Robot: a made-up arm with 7 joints.
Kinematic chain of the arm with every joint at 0, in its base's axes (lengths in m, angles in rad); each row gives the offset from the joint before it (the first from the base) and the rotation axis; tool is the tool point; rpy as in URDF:
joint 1: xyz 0 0 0.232 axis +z
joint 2: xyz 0 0 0 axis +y
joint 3: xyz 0 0 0.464 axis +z
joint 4: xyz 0.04 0 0 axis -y
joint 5: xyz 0.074 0 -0.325 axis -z
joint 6: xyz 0 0 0 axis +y
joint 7: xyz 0.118 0 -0.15 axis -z
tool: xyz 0 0 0 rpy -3.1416 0 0
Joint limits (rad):
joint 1: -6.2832..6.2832
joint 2: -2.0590..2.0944
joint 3: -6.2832..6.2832
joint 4: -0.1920..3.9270
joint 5: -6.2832..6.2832
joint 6: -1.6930..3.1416
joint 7: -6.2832..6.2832
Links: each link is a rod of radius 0.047 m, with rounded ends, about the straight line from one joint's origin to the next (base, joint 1, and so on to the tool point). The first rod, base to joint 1, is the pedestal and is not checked.
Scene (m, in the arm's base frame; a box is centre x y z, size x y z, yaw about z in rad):
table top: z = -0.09
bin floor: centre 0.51 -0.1 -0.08 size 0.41 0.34 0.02 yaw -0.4
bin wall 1: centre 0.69 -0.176 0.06 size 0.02 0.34 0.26 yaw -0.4
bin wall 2: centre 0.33 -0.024 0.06 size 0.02 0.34 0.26 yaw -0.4
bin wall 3: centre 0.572 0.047 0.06 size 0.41 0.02 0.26 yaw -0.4
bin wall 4: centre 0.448 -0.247 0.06 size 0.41 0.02 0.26 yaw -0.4
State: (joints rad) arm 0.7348 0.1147 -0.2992 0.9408 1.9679 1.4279 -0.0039
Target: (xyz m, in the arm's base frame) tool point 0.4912 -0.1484 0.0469
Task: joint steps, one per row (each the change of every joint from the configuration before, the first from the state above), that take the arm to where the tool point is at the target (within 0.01 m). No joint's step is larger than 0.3 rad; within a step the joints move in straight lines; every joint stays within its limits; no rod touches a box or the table.
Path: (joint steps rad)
1: -0.2975 0.0567 -0.1903 -0.0675 0.0049 -0.0717 0.0000
2: -0.2976 0.0567 -0.1903 -0.0675 0.0049 -0.0718 0.0000
3: -0.0029 0.2094 0.0192 0.0178 0.0105 -0.0270 0.0000
4: -0.0029 0.2095 0.0192 0.0178 0.0104 -0.0270 0.0000
5: -0.0030 0.2095 0.0192 0.0178 0.0104 -0.0271 0.0000

